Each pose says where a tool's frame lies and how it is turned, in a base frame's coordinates. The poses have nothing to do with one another.
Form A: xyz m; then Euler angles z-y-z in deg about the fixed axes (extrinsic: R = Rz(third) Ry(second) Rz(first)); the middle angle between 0 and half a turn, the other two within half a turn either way.
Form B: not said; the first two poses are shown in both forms.
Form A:
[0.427 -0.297 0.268 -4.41 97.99 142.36]
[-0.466 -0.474 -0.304 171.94 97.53 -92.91]
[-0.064 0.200 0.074 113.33 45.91 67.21]
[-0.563 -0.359 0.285 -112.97 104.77 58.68]
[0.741 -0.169 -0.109 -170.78 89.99 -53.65]
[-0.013 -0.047 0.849 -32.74 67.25 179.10]
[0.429 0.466 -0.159 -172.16 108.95 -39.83]
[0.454 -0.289 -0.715 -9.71 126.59 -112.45]
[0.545 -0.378 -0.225 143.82 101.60 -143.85]
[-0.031 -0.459 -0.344 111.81 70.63 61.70]
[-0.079 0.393 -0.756 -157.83 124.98 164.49]
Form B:
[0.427 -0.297 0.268 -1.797 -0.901 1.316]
[-0.466 -0.474 -0.304 1.702 -0.050 1.437]
[-0.064 0.200 0.074 -0.761 0.282 -3.019]
[-0.563 -0.359 0.285 -1.870 0.527 -0.247]
[0.741 -0.169 -0.109 1.571 0.634 1.732]
[-0.013 -0.047 0.849 -0.037 -1.173 2.530]
[0.429 0.466 -0.159 2.063 0.813 1.336]
[0.454 -0.289 -0.715 2.248 -0.312 -1.499]
[0.545 -0.378 -0.225 1.906 -0.912 1.208]
[-0.031 -0.459 -0.344 -1.191 0.464 -2.938]
[-0.079 0.393 -0.756 -2.777 -0.910 -2.304]

